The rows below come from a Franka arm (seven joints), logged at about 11 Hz.
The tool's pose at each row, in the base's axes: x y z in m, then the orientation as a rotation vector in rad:
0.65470, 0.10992, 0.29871, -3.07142, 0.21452, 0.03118
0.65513, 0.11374, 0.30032, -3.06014, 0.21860, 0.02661
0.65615, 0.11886, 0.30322, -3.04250, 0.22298, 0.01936
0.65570, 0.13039, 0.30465, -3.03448, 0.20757, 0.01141
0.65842, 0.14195, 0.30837, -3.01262, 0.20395, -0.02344
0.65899, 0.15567, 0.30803, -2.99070, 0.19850, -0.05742
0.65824, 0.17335, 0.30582, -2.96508, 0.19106, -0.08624
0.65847, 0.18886, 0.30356, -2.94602, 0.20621, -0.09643
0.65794, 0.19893, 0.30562, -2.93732, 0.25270, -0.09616
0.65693, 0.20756, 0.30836, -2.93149, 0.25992, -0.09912
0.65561, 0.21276, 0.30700, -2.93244, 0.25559, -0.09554
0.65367, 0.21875, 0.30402, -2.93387, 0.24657, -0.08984
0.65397, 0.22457, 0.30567, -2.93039, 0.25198, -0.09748
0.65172, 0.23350, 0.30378, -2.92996, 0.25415, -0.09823
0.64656, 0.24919, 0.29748, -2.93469, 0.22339, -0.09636
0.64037, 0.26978, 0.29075, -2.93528, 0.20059, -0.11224
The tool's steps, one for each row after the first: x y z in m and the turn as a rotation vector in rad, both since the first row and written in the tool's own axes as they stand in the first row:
-0.00014, -0.00393, -0.00137, 0.01122, 0.00223, 0.00296
0.00009, -0.00931, -0.00395, 0.02888, 0.00577, 0.00632
-0.00199, -0.02073, -0.00464, 0.03822, 0.01000, -0.00364
-0.00098, -0.03276, -0.00766, 0.06174, 0.03134, -0.00598
-0.00231, -0.04638, -0.00645, 0.08503, 0.05239, -0.00954
-0.00544, -0.06362, -0.00311, 0.11167, 0.07006, -0.01424
-0.00730, -0.07884, 0.00013, 0.12996, 0.07632, -0.00362
-0.00927, -0.08885, -0.00127, 0.13541, 0.07684, 0.02806
-0.01153, -0.09740, -0.00344, 0.14069, 0.07874, 0.03313
-0.01352, -0.10227, -0.00173, 0.14003, 0.07626, 0.03024
-0.01619, -0.10774, 0.00166, 0.13920, 0.07225, 0.02421
-0.01674, -0.11364, 0.00038, 0.14238, 0.07738, 0.02786
-0.02016, -0.12203, 0.00287, 0.14265, 0.07792, 0.02933
-0.02728, -0.13644, 0.01023, 0.14014, 0.07613, 0.00840
-0.03609, -0.15551, 0.01836, 0.14121, 0.08635, -0.00735

